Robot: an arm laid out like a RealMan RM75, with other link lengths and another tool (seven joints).
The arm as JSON. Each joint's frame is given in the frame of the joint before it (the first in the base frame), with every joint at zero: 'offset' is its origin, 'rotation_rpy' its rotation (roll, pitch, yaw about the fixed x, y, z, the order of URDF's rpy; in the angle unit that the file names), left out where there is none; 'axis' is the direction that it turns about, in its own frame. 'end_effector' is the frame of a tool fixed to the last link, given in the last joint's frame.
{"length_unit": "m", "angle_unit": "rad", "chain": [
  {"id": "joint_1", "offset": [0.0, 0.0, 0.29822], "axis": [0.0, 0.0, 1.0]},
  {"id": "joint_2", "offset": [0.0, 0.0, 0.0], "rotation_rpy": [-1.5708, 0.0, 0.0], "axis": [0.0, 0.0, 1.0]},
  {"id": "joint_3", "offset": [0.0, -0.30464, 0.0], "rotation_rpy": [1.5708, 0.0, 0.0], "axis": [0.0, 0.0, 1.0]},
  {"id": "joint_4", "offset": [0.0, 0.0, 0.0], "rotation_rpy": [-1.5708, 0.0, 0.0], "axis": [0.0, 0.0, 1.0]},
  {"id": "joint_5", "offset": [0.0, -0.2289, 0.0], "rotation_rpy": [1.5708, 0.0, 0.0], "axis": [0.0, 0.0, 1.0]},
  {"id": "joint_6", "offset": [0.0, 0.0, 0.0], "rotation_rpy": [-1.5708, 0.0, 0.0], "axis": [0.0, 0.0, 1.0]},
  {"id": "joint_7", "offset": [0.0, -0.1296, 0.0], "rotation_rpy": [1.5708, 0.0, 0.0], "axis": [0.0, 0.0, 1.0]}
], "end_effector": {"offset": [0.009, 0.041, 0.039], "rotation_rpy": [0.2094, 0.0, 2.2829]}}
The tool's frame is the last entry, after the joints.
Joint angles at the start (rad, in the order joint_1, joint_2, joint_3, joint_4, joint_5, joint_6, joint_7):
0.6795, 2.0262, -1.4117, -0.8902, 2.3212, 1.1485, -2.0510
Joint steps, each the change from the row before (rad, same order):
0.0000, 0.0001, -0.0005, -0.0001, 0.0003, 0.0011, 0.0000
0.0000, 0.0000, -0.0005, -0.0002, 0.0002, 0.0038, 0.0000
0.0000, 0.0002, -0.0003, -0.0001, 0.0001, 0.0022, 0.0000
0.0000, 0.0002, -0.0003, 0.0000, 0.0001, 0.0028, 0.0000
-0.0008, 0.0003, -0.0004, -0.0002, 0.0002, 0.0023, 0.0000
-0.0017, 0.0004, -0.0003, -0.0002, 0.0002, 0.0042, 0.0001
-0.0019, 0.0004, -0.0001, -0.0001, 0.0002, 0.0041, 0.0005
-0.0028, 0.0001, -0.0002, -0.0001, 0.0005, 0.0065, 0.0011
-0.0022, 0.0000, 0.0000, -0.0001, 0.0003, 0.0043, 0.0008
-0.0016, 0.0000, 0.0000, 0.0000, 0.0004, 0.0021, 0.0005
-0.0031, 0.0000, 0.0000, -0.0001, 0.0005, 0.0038, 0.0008
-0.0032, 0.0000, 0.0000, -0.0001, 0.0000, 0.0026, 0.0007
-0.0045, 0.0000, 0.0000, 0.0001, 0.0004, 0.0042, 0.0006
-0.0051, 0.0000, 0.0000, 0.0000, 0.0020, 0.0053, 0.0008
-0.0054, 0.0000, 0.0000, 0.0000, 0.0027, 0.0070, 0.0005
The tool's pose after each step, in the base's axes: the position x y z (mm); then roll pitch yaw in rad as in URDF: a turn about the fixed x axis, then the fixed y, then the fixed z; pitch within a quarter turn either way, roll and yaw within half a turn. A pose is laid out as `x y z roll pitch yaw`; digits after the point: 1 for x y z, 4 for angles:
66.4 422.3 35.5 2.1929 -0.2202 -2.0538
66.2 421.6 35.5 2.1932 -0.2219 -2.0500
66.0 421.1 35.4 2.1933 -0.2231 -2.0478
65.9 420.6 35.4 2.1935 -0.2245 -2.0452
66.0 420.0 35.2 2.1935 -0.2258 -2.0435
66.4 419.1 35.2 2.1934 -0.2281 -2.0411
66.9 418.2 35.1 2.1933 -0.2306 -2.0393
67.7 416.8 35.3 2.1932 -0.2345 -2.0364
68.4 416.0 35.4 2.1930 -0.2370 -2.0349
69.0 415.5 35.5 2.1927 -0.2384 -2.0348
70.1 414.6 35.7 2.1924 -0.2408 -2.0346
71.3 414.0 35.8 2.1924 -0.2425 -2.0356
73.0 412.9 35.9 2.1922 -0.2449 -2.0366
74.7 411.7 36.3 2.1905 -0.2485 -2.0370
76.5 410.2 36.9 2.1881 -0.2528 -2.0360

